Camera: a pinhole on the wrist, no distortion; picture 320 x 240 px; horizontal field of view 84.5 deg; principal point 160.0 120.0 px. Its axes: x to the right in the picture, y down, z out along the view. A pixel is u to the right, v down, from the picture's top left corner.
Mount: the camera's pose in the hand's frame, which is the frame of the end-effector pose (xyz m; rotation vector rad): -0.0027 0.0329 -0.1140 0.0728 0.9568 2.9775
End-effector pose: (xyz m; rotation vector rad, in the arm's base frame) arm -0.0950 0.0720 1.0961 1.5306 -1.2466 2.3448
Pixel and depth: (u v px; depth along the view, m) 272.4 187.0 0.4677
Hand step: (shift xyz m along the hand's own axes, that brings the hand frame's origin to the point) -0.2779 0.1685 0.3813
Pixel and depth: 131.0 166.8 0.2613
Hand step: 0.0530 0.1274 0.1368
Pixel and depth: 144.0 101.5 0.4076
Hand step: 0.0539 0.3039 0.1905
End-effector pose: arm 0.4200 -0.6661 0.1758 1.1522 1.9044 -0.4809
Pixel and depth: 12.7 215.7 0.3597
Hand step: 0.3154 0.0753 0.2797
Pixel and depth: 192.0 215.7 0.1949
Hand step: -0.0285 0.0612 0.1073
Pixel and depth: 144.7 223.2 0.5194
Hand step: 0.0680 0.0866 0.4831
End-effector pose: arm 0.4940 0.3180 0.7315 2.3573 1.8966 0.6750
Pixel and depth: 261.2 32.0 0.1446
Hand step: -0.0788 0.1780 -0.0353
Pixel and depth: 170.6 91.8 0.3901
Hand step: -0.0074 0.3113 0.1673
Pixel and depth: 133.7 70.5 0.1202
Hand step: 0.0210 0.1298 -0.0368
